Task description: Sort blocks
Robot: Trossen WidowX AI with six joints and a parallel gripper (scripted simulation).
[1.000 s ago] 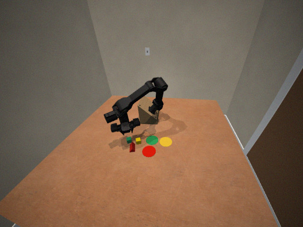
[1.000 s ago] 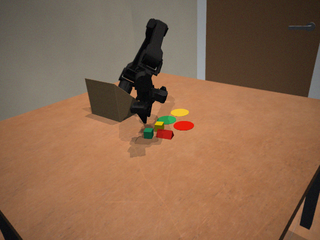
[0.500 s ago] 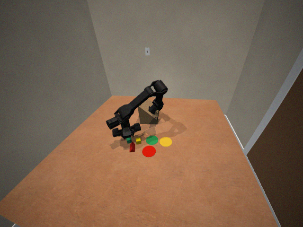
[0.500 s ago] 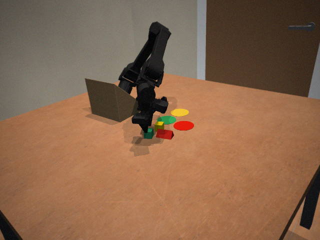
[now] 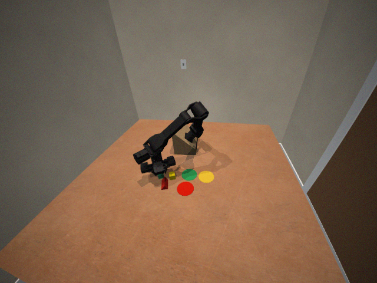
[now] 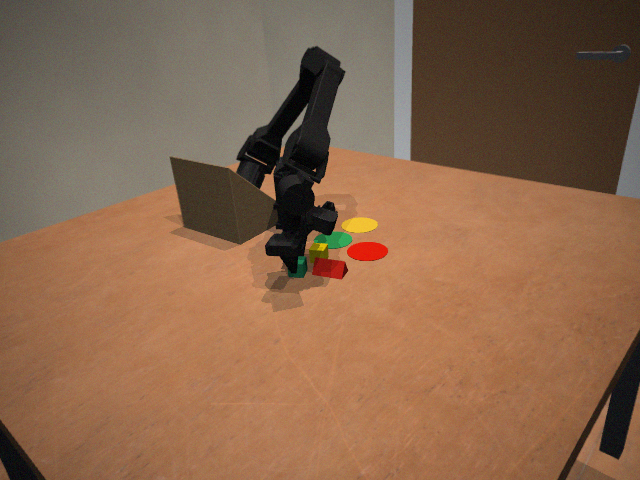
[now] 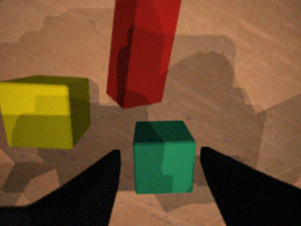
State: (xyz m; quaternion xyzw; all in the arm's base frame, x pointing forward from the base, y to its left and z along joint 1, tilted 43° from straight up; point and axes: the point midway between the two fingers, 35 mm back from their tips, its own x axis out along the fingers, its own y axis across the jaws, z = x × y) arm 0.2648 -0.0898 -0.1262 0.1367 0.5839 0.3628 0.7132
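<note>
My hand is 20 mm past the green circle, 160 mm to the right of it and 50 mm above it. The rest, counted from my hand: yellow cube (10 mm ahead, 70 mm to the left, 30 mm below); green block (30 mm below); red block (60 mm ahead, 30 mm to the left, 40 mm below).
</note>
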